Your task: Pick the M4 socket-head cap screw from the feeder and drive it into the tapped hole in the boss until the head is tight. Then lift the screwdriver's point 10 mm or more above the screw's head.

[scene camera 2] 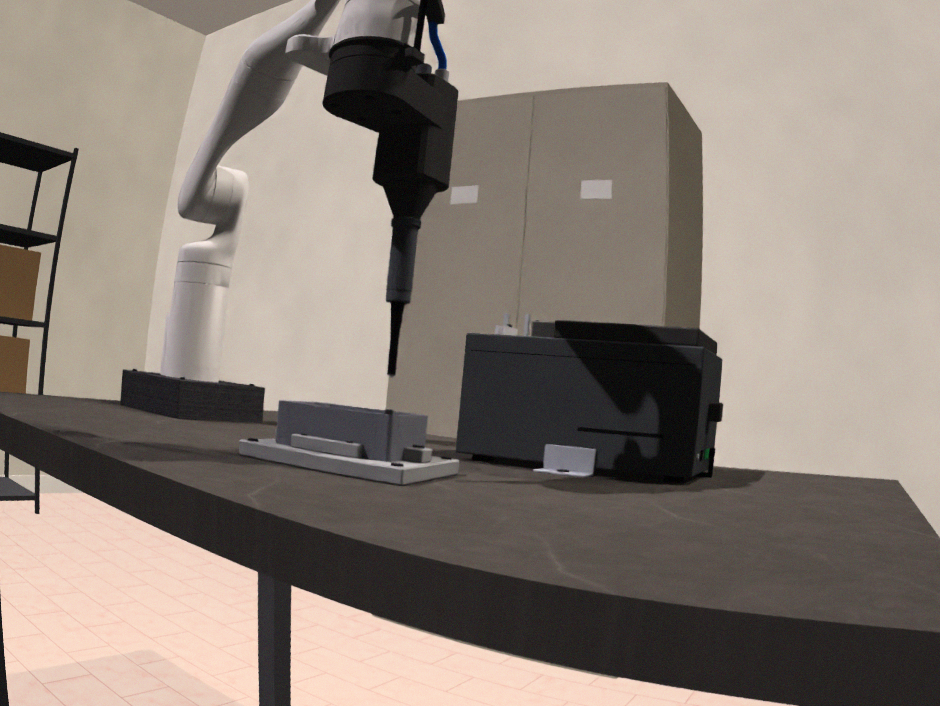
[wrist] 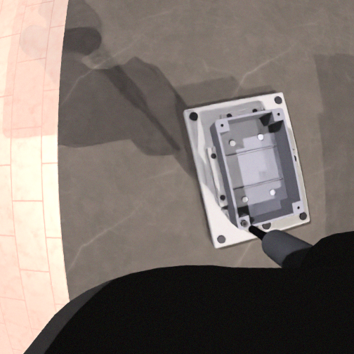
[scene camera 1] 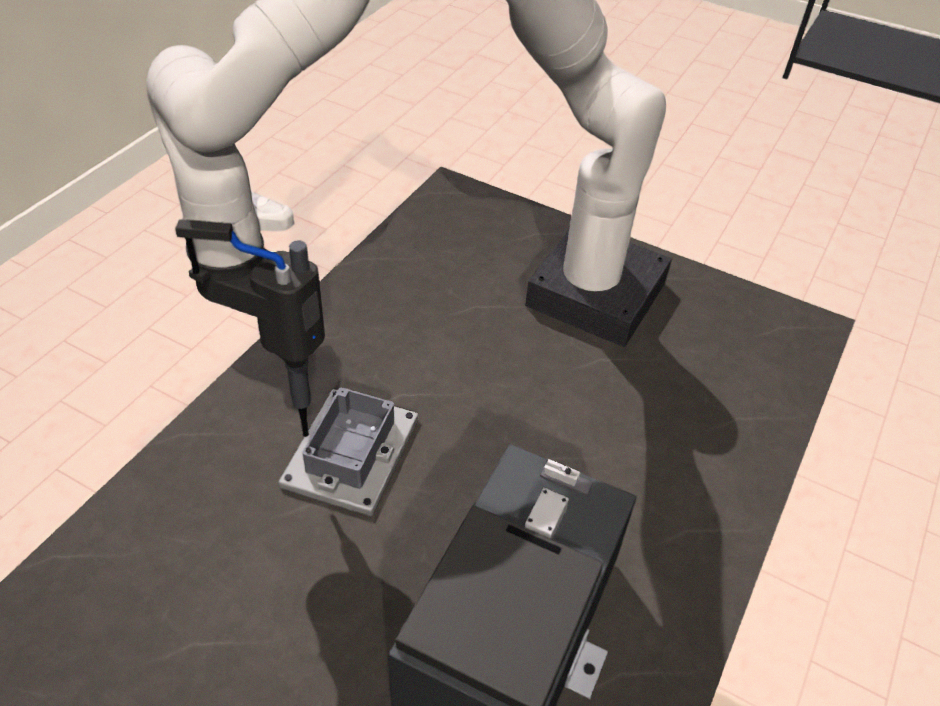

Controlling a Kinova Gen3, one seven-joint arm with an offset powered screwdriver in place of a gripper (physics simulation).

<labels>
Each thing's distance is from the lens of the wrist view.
light fixture plate (wrist: 199, 135): 0.35 m
</labels>
